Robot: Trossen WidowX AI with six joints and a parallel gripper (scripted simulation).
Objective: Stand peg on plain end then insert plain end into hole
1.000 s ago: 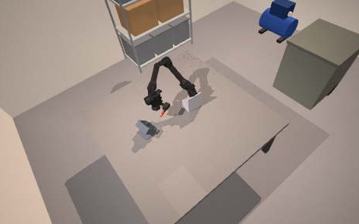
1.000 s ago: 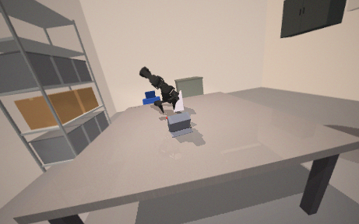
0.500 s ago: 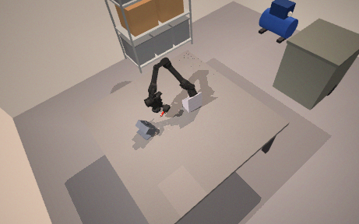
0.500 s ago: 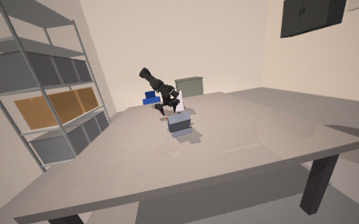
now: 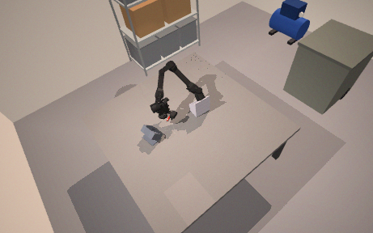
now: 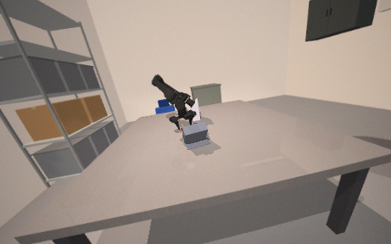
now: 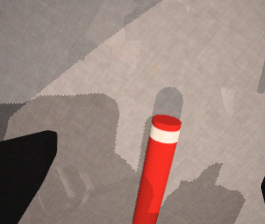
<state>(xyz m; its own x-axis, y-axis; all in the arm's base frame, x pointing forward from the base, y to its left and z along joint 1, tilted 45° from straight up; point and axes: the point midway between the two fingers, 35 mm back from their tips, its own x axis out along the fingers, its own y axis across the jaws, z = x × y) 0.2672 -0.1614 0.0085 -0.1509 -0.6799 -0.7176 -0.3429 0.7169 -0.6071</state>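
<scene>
Now: the red peg 10 mm behind my gripper tip, 10 mm to the right of it and 20 mm below it. Also, from my gripper tip: grey sloped panel (190 mm ahead, 40 mm to the left, 20 mm above).
</scene>
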